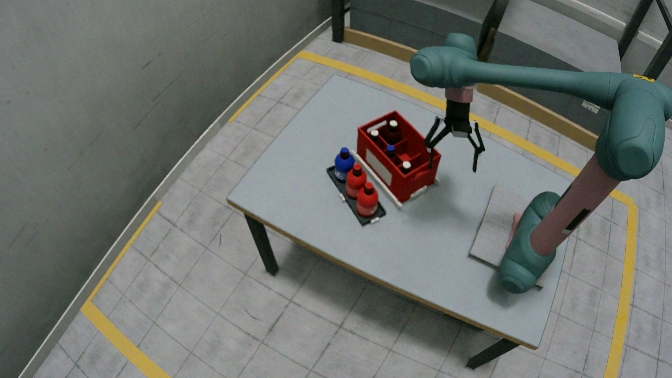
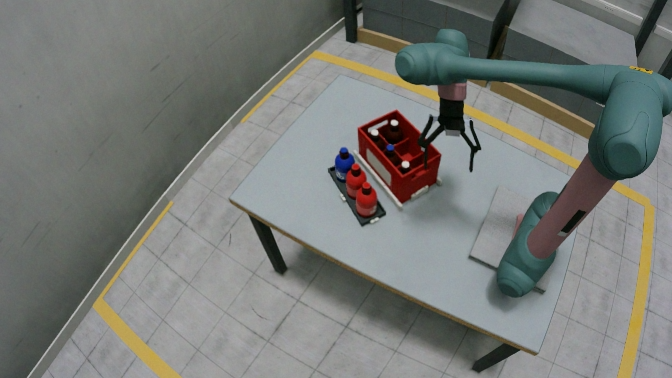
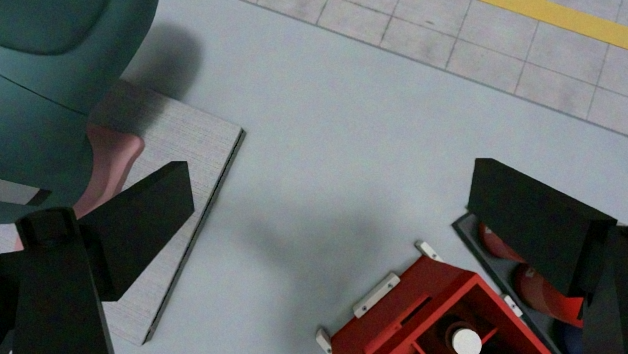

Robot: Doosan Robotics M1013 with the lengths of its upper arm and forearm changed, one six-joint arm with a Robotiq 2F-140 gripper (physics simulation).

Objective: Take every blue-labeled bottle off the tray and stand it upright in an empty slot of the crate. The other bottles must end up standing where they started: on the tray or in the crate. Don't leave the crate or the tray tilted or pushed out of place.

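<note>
A blue-labeled bottle [image 1: 344,164] [image 2: 344,165] stands upright at the far-left end of the black tray [image 1: 363,220] [image 2: 363,221] [image 3: 463,224]. Two red bottles [image 1: 367,201] [image 2: 366,201] [image 3: 542,295] stand beside it on the tray. The red crate [image 1: 419,183] [image 2: 419,184] [image 3: 395,326] stands upright beside the tray. It holds several dark bottles, three with white caps and one with a blue cap [image 1: 390,149] [image 2: 390,149]. Some crate slots look empty; walls partly hide them. My gripper [image 1: 453,169] [image 2: 448,169] [image 3: 330,185] is open and empty, above the table on the robot-base side of the crate.
White strips and small blocks [image 1: 419,192] [image 2: 420,192] [image 3: 376,295] lie along the crate's base, with more small blocks at the tray. The arm's base stands on a grey plate [image 1: 492,215] [image 2: 492,217] [image 3: 200,130] at the right of the table [image 1: 300,200] [image 2: 300,200]. A wall is at the left.
</note>
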